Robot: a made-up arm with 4 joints. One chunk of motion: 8 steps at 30 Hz.
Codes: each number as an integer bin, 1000 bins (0 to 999) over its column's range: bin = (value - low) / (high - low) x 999, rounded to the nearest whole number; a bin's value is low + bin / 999 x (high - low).
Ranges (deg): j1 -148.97..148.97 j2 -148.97..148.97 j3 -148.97..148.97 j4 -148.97..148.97
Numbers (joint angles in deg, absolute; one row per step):
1: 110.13 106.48 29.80 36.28
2: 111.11 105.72 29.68 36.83
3: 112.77 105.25 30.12 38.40
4: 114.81 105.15 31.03 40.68
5: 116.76 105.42 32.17 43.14
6: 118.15 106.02 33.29 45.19
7: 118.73 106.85 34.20 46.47
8: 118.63 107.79 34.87 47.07
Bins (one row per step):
1: 869 857 599 621
2: 872 854 599 623
3: 878 852 600 628
4: 884 852 604 636
5: 891 853 607 644
6: 896 855 611 651
7: 898 858 614 655
8: 897 861 616 657

